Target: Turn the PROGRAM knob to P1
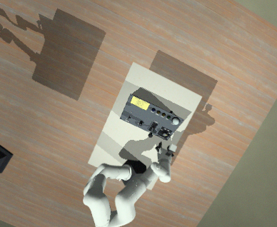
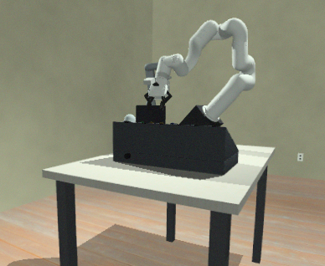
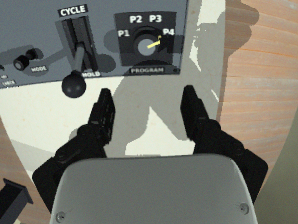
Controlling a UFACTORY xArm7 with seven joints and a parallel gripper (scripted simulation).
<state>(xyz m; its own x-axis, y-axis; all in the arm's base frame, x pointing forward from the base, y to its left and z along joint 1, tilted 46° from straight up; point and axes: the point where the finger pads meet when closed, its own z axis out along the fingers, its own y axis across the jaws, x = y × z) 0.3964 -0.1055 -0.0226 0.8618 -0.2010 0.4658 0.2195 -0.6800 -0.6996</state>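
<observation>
The cycle lever is 1 cm ahead of my hand, 12 cm to the left of it and 12 cm below it. From my hand the other things lie so: dark grey console (6 cm ahead, 19 cm to the left, 16 cm below); then small knob (1 cm ahead, 25 cm to the left, 13 cm below).
</observation>
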